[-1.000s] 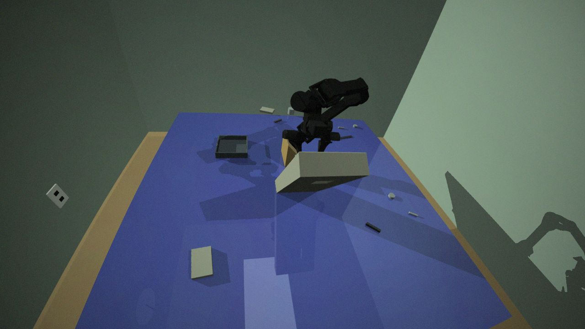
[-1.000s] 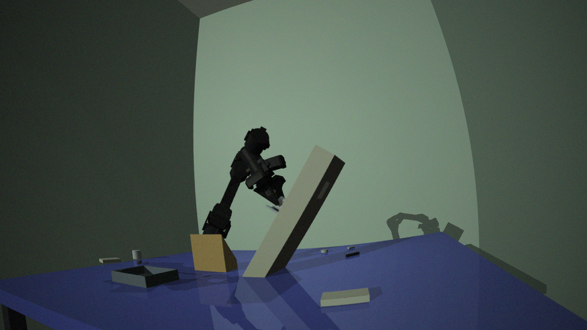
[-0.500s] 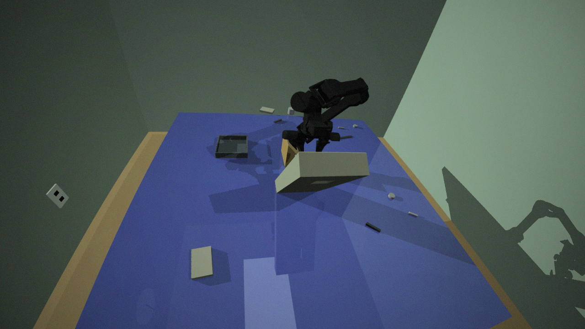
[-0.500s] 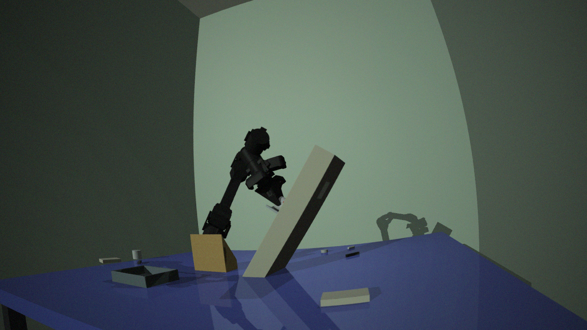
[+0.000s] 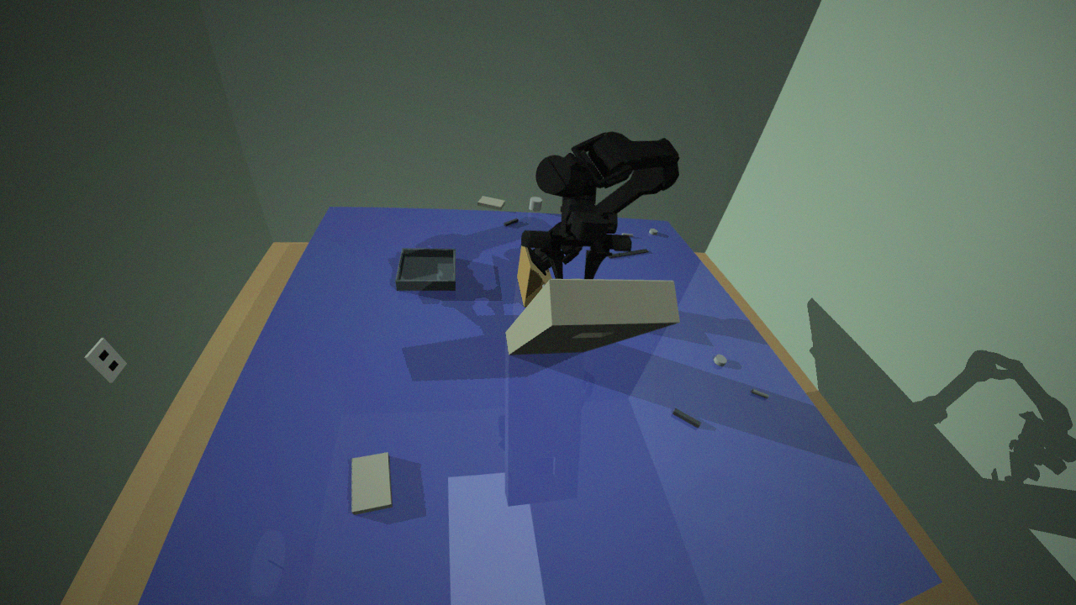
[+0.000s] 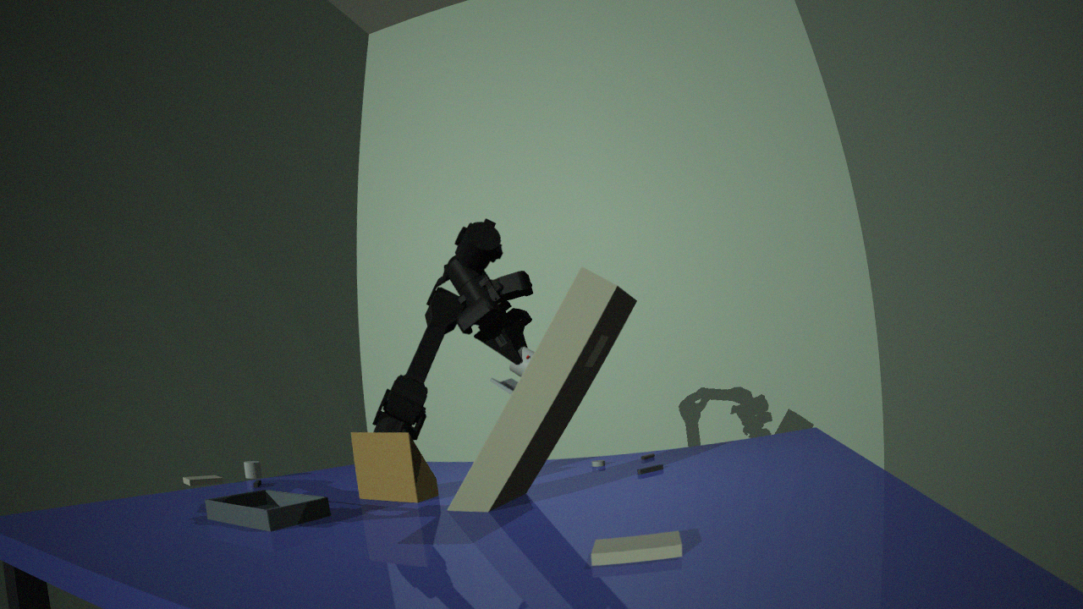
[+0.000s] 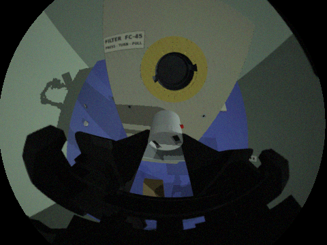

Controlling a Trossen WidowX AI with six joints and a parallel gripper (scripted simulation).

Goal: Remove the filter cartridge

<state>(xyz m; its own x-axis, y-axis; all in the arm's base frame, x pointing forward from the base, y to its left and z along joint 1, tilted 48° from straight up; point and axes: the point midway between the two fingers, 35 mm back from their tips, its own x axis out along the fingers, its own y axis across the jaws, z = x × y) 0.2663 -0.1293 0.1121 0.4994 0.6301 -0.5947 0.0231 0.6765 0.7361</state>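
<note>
Now: gripper tip 360 mm past the dark tray, 280 mm to the left of it and 220 mm above it. From my gripper tip the other things lie so: round filter cartridge (right at my gripper tip).
</note>
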